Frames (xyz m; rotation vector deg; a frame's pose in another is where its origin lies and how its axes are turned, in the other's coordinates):
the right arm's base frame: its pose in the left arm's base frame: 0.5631 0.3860 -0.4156 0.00 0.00 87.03
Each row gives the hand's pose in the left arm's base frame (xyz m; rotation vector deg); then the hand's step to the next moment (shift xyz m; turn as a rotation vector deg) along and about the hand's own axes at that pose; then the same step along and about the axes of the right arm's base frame.
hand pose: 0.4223 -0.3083 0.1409 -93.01 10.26 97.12
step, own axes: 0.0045 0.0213 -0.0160 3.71 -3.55 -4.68
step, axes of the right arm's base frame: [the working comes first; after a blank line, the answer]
step, axes of the left arm's base frame: 0.0004 -0.0222 -0.0153 6.23 1.31 -2.78

-0.0222 -0.0015 -0.0153 1.63 -6.16 -2.78
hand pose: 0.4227 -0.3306 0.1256 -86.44 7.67 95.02
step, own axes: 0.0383 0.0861 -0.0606 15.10 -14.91 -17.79
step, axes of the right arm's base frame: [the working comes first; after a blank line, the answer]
step, axes of the left arm's base frame: -0.0051 -0.0698 -0.0875 24.71 6.35 -10.76

-0.0700 0.0014 -0.0875 7.63 -24.35 -10.76
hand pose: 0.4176 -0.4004 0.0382 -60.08 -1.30 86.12
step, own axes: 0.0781 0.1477 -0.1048 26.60 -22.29 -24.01
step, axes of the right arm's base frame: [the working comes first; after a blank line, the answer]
step, axes of the left arm's base frame: -0.0406 -0.0322 -0.1903 36.00 14.12 -16.90

-0.0343 0.0388 -0.1903 15.96 -35.22 -16.90
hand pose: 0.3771 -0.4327 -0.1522 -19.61 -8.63 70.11
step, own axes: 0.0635 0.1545 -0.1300 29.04 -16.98 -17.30
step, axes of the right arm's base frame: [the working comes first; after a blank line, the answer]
step, axes of the left arm's base frame: -0.0782 0.0826 -0.1785 30.10 19.17 -12.55

0.0785 0.0824 -0.1785 20.70 -29.07 -12.55
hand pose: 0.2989 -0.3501 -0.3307 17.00 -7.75 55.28
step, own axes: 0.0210 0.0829 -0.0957 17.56 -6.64 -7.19
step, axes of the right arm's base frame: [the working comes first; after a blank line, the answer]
step, axes of the left arm's base frame: -0.0582 0.0902 -0.0703 15.27 12.51 -3.80

0.0871 0.0628 -0.0703 13.29 -14.60 -3.80
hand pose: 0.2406 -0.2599 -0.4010 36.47 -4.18 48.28
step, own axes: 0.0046 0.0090 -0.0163 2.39 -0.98 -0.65
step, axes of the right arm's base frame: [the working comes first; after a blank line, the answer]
step, axes of the left arm's base frame: -0.0063 0.0165 -0.0074 2.19 1.48 -0.29

0.0162 0.0072 -0.0074 1.60 -2.11 -0.29
